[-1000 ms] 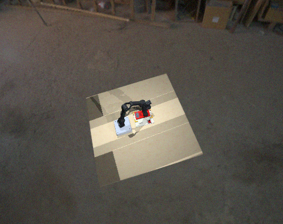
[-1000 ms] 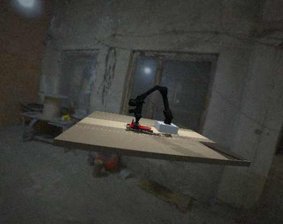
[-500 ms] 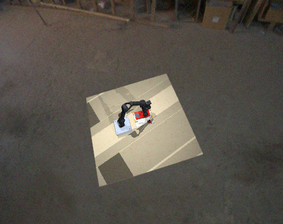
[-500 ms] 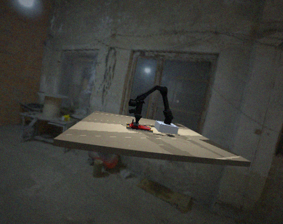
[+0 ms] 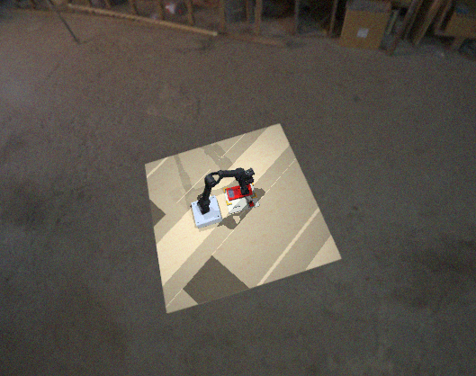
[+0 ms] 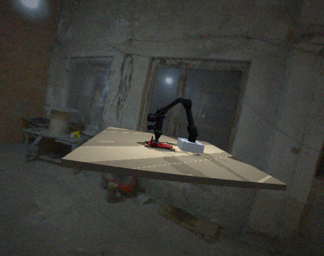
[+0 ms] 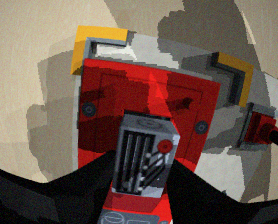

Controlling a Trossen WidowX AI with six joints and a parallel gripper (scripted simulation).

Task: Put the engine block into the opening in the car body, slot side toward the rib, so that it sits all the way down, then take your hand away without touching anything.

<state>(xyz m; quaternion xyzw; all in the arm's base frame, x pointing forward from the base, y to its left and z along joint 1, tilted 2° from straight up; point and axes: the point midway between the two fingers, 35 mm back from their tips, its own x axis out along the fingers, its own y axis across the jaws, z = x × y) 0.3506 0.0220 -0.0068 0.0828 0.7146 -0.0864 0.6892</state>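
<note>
Right now my gripper tip is 10 mm above the engine block.
</note>
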